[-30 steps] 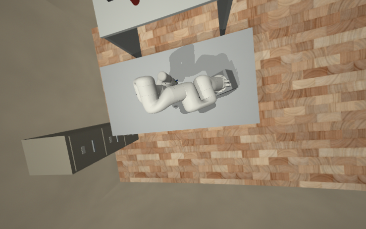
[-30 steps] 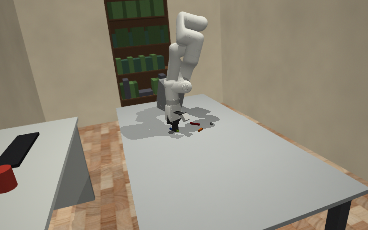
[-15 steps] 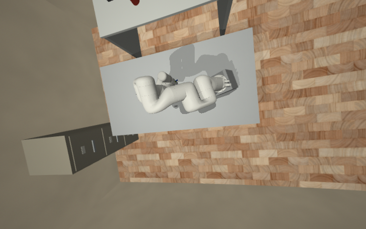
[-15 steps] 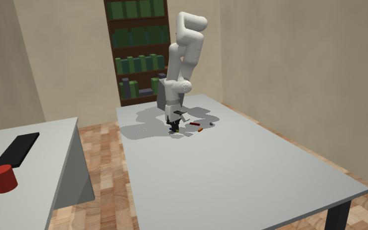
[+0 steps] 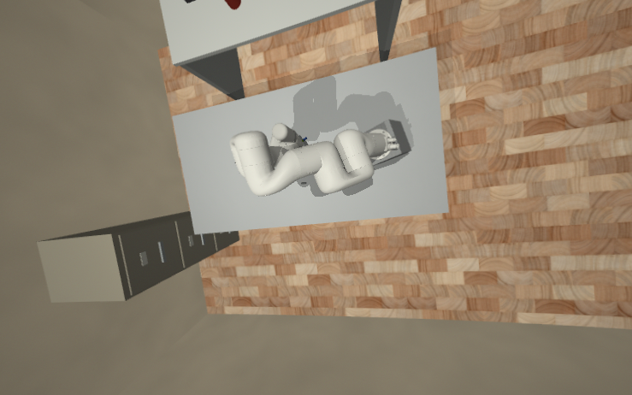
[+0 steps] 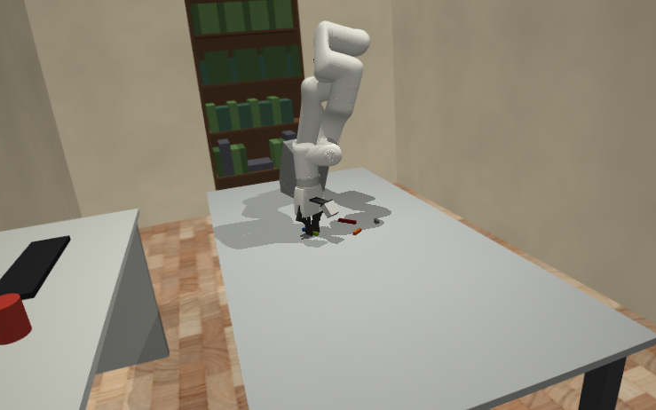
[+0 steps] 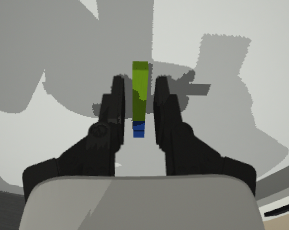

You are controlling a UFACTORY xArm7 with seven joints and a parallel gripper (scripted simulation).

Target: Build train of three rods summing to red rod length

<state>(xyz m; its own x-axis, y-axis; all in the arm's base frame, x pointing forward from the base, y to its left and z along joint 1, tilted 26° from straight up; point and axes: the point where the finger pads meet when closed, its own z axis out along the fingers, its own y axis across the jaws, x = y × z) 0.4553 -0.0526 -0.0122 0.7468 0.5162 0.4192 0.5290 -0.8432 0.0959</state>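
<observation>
Right now the lime rod is 2 cm below my hand. The rest, counted from my hand: grey rod (23 cm to the left, 2 cm below, 2 cm behind); then orange rod (14 cm to the left, 5 cm ahead, 2 cm below); then red rod (13 cm to the left, 6 cm behind, 2 cm below).
</observation>
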